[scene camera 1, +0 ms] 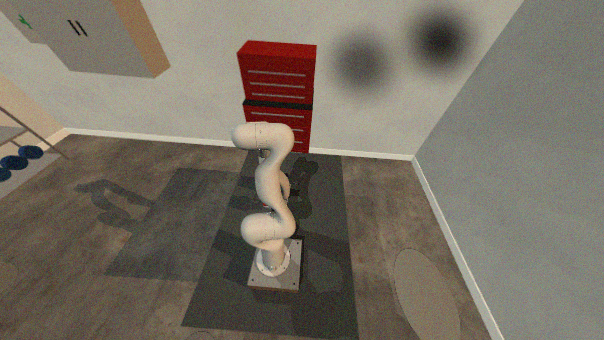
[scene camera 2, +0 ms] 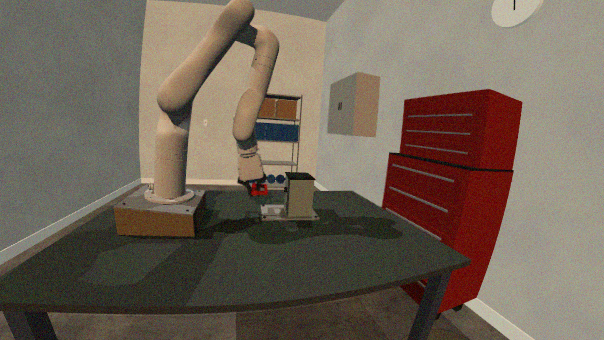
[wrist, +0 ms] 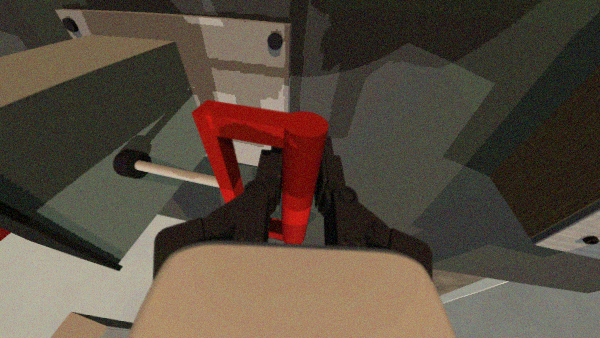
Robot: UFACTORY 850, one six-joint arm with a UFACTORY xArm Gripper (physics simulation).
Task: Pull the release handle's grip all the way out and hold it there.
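The release handle's red grip is a D-shaped frame with a round bar. My gripper is shut on that round bar, with one black finger on each side of it. A pale rod runs from the grip to a black collar on the side of the housing. The beige housing has a dark top and stands on a light base plate. A stretch of rod shows between collar and grip. In the scene camera 1 view the arm hides most of the handle and housing.
The dark table carries the arm's base block and the housing. A red tool cabinet stands beyond the table. A shelf rack stands at the back, and a wall cabinet hangs to its right.
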